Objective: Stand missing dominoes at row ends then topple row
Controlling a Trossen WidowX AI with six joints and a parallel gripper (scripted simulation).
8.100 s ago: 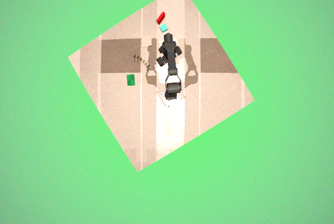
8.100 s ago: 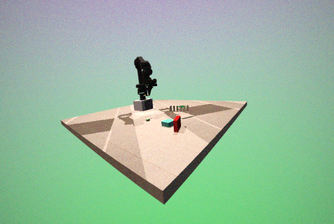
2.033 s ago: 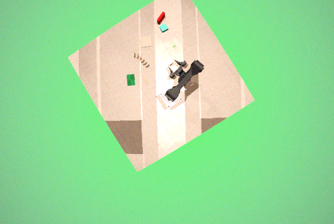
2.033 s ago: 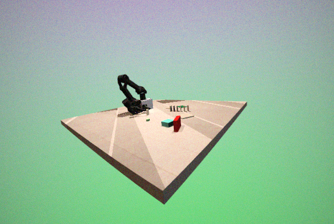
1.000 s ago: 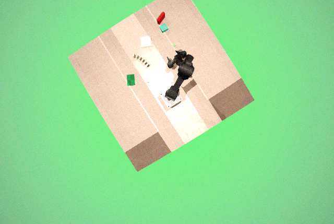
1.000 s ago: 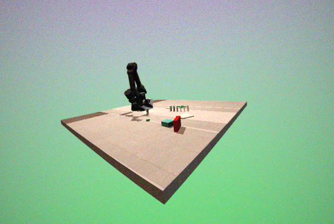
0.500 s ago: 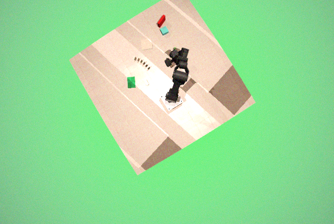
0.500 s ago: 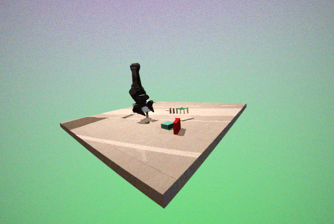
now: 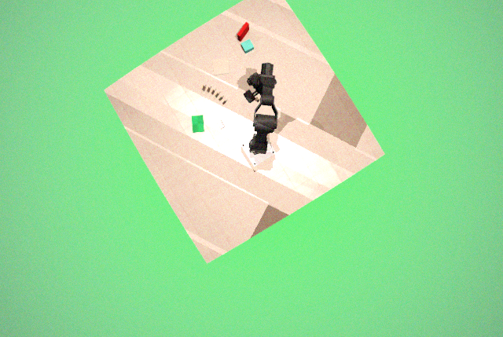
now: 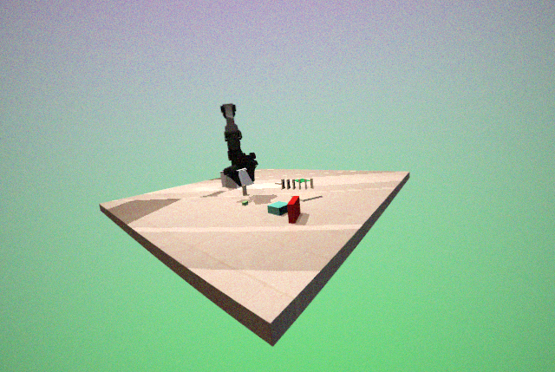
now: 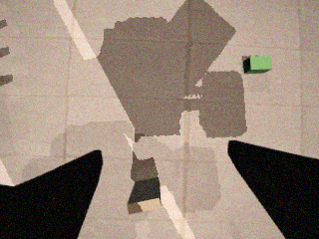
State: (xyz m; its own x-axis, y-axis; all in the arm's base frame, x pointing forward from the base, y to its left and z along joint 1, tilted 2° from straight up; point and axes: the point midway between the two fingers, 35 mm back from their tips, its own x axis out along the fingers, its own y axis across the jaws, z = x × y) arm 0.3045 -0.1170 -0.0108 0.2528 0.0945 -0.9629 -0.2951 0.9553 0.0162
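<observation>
Right now my gripper tip is 400 mm to the right of the flat green patch, 60 mm above it and 50 mm past it. From my gripper tip the other things lie so: tiny green piece 110 mm ahead, 80 mm to the right, 60 mm below; then teal block 290 mm ahead, 50 mm to the right, 50 mm below; then red block 380 mm ahead, 50 mm to the right, 30 mm below.
</observation>
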